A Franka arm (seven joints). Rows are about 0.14 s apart.
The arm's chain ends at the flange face. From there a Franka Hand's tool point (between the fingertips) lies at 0.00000 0.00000 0.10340 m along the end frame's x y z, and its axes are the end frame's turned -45 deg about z.
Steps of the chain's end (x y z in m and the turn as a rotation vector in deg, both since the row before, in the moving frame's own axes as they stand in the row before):
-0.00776, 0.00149, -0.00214, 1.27, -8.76, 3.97
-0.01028, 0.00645, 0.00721, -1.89, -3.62, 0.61
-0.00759, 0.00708, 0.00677, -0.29, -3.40, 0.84
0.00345, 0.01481, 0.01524, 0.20, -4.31, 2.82
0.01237, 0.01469, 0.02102, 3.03, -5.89, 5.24
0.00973, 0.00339, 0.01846, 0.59, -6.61, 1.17
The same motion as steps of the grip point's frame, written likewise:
-0.01561, -0.01750, -0.00337, 7.09, -5.30, 3.97
-0.01884, -0.00495, 0.00695, 1.22, -3.90, 0.61
-0.01505, -0.00436, 0.00659, 2.20, -2.61, 0.84
-0.01313, 0.00704, 0.01495, 3.19, -2.91, 2.82
-0.00476, 0.00763, 0.02033, 6.31, -2.02, 5.24
-0.00309, 0.00003, 0.01777, 5.09, -4.26, 1.17

